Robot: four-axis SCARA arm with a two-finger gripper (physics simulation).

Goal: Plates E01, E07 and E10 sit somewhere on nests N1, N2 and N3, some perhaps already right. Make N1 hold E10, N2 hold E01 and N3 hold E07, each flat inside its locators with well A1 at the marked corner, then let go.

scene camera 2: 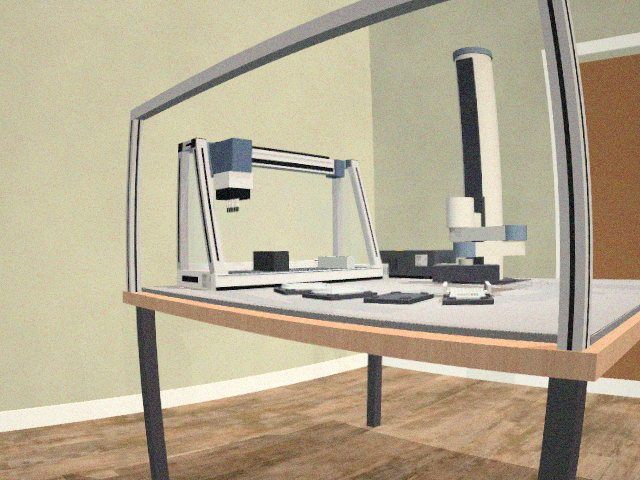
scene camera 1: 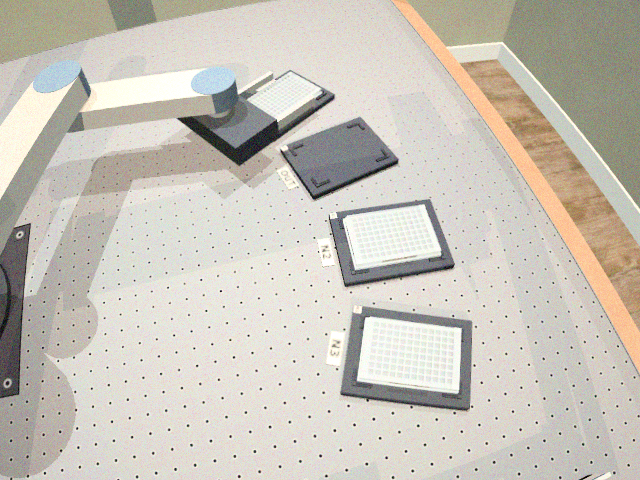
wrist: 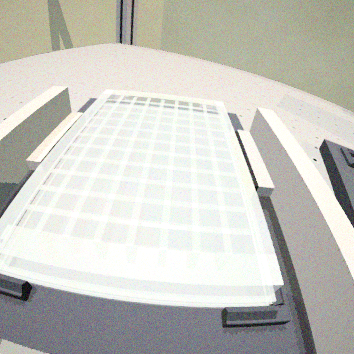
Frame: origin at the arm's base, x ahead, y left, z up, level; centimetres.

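Seen in the pictures: gripper, fingertip midpoint: [scene camera 2: 467,289] [scene camera 1: 291,87] [wrist: 159,110].
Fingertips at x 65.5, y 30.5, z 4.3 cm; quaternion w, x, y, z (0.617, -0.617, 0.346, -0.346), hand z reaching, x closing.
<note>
Offsets run from my fingertips to a thing's top centre. "pt": to the spot under its first point.
My gripper [scene camera 1: 281,100] [scene camera 2: 466,290] [wrist: 159,110] is shut on a pale plate @(dz -0.4, dx -2.1, dy -1.2 cm) [scene camera 1: 289,95] [wrist: 150,200], with one finger pad against each long side. The plate is level at the rear nest @(dz -1.2, dx -2.1, dy -1.1 cm) [scene camera 1: 326,96] [wrist: 125,320]; whether it is raised slightly is unclear. Another plate @(dz -0.4, dx +6.3, dy -35.5 cm) [scene camera 1: 392,235] lies on nest N2 @(dz -1.4, dx +6.3, dy -35.5 cm) [scene camera 1: 400,268]. A third plate @(dz -0.4, dx +2.6, dy -53.1 cm) [scene camera 1: 408,353] lies on nest N3 @(dz -1.4, dx +2.6, dy -53.1 cm) [scene camera 1: 354,351]. White corner marks show on N2 @(pt dz -1.8, dx -0.7, dy -29.1 cm) [scene camera 1: 332,214] and N3 @(pt dz -1.8, dx -1.9, dy -44.8 cm) [scene camera 1: 357,308]. The rear nest's label is hidden in scene camera 1. No plate names or well A1 marks are readable.
The dark OUT nest @(dz -1.4, dx +4.0, dy -17.2 cm) [scene camera 1: 338,157] [scene camera 2: 398,298], with no plate on it, stands between the held plate and N2. A gantry machine [scene camera 2: 292,159] stands beyond the nests in scene camera 2. A frame post @(pt dz +19.2, dx +38.9, dy +40.5 cm) [scene camera 2: 573,180] rises at the table edge.
</note>
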